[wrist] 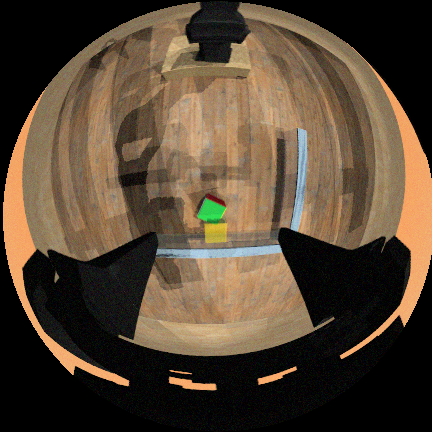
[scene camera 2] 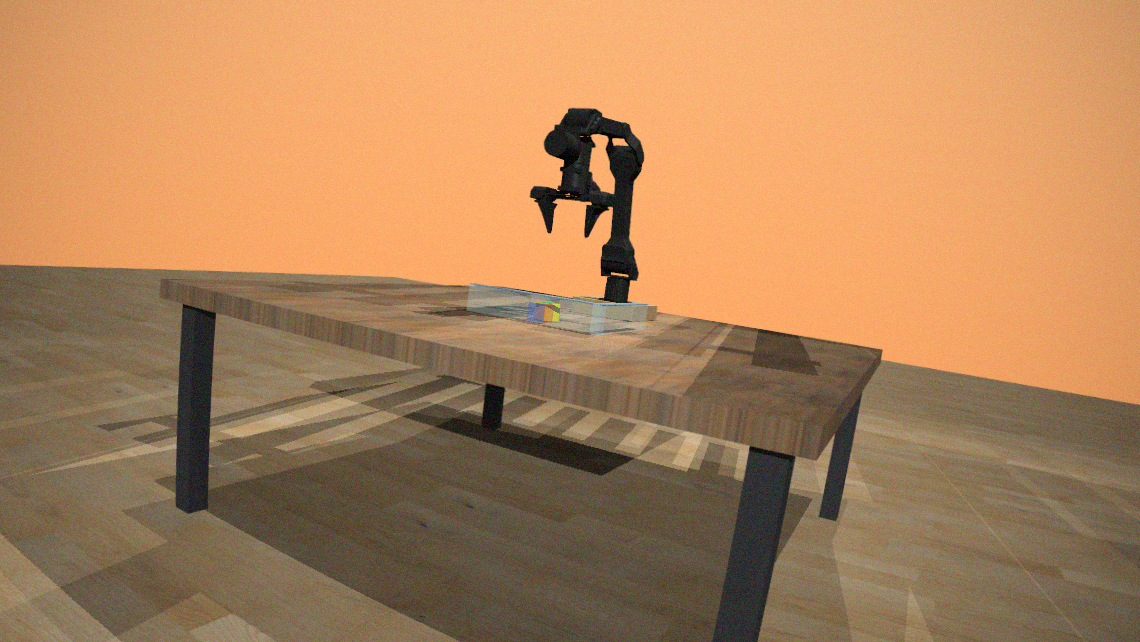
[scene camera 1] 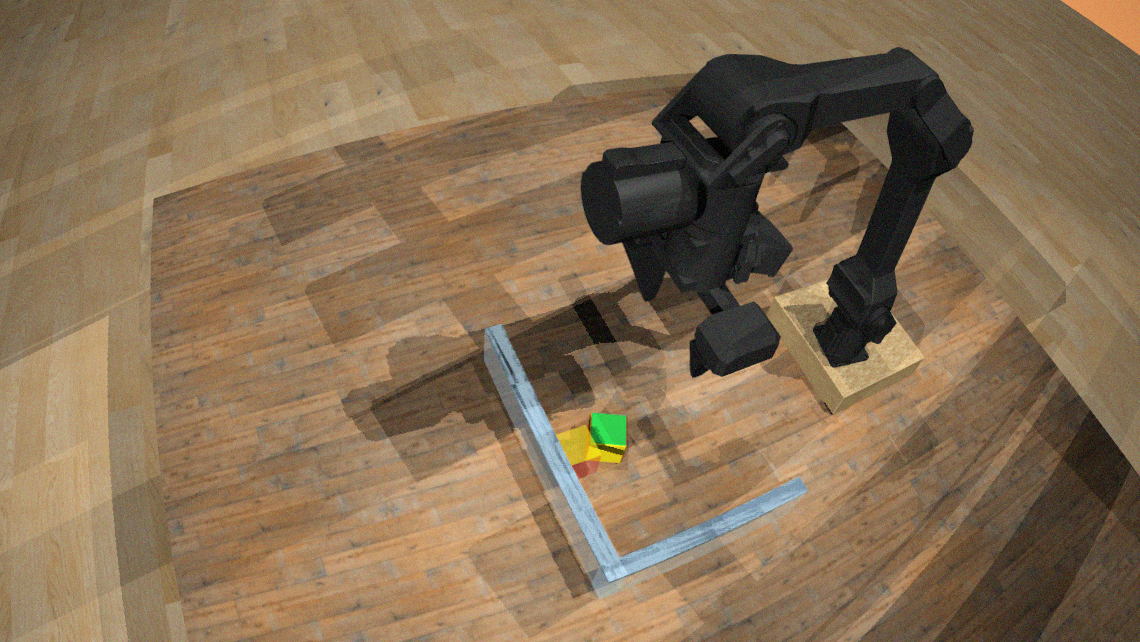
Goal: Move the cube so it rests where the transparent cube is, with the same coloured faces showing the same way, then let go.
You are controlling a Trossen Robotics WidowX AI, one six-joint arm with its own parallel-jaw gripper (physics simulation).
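Where they show: gripper, fingertip midpoint: (wrist: 218,236) (scene camera 2: 567,235) (scene camera 1: 671,336); arm's base, link origin: (wrist: 213,53) (scene camera 2: 615,301) (scene camera 1: 840,344).
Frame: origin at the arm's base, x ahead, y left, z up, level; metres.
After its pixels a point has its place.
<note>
The solid cube (scene camera 1: 608,431) {x 0.336, y 0.052, z -0.002 m} (scene camera 2: 552,311) (wrist: 212,209) {x 0.330, y 0.051, z -0.002 m} rests on the table, green face up. A yellow side shows in scene camera 1 and a dark red side in the wrist view. The transparent cube (scene camera 1: 572,445) {x 0.378, y 0.061, z -0.002 m} (wrist: 216,233) {x 0.375, y 0.064, z -0.002 m} has a yellow top and, in scene camera 1, a reddish side. It is right next to the solid cube, on the side of the long wall, and the solid cube is turned at an angle to it. My gripper (scene camera 1: 674,333) {x 0.298, y 0.048, z 0.146 m} (scene camera 2: 568,233) {x 0.298, y 0.048, z 0.146 m} (wrist: 218,236) {x 0.298, y 0.048, z 0.146 m} is open and empty, pointing down high above the table.
A long see-through wall (scene camera 1: 550,454) {x 0.407, y 0.077, z 0.018 m} (wrist: 216,252) {x 0.403, y 0.068, z 0.018 m} with a pale blue top runs close behind the transparent cube. A shorter wall (scene camera 1: 713,526) {x 0.271, y 0.195, z 0.018 m} (wrist: 301,180) {x 0.248, y 0.193, z 0.018 m} meets it at a corner. The arm stands on a tan base block (scene camera 1: 881,373) {x -0.042, y 0.057, z 0.000 m} (wrist: 210,73) {x 0.048, y 0.002, z -0.033 m} on the wooden table (scene camera 1: 319,494) {x 0.656, y 0.057, z -0.041 m} (scene camera 2: 494,362) {x 0.805, y 0.345, z -0.051 m}.
</note>
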